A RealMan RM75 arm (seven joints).
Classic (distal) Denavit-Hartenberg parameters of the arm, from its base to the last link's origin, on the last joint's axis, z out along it. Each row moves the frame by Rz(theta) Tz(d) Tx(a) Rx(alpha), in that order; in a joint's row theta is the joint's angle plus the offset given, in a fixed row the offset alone. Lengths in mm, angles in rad.
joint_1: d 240.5  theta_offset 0  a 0  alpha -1.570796
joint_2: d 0  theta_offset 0  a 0  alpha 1.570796
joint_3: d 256  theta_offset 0  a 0  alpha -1.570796
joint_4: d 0  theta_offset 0  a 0  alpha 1.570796
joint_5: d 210  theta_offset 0  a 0  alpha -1.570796
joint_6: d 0  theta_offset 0  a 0  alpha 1.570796
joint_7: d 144  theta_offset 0  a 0  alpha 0
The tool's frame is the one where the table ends.
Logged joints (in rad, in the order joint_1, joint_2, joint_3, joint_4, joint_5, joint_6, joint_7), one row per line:
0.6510, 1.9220, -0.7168, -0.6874, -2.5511, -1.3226, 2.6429
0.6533, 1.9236, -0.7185, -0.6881, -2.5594, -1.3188, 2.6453
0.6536, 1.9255, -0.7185, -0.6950, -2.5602, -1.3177, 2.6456
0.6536, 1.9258, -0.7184, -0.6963, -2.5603, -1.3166, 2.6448
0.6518, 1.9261, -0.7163, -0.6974, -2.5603, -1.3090, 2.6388
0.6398, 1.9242, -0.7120, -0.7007, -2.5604, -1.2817, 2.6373
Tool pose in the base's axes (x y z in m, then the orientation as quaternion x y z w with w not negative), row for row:
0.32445, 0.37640, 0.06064, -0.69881, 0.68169, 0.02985, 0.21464
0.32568, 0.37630, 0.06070, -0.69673, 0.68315, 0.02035, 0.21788
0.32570, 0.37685, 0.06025, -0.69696, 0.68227, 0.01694, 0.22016
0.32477, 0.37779, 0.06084, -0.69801, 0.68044, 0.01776, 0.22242
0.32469, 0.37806, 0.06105, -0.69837, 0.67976, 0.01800, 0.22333
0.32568, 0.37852, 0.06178, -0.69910, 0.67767, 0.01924, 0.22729
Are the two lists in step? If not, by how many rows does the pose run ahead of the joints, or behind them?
The pose runs 1 row behind the joints: the pose in row i belongs to the joints in row i - 1.
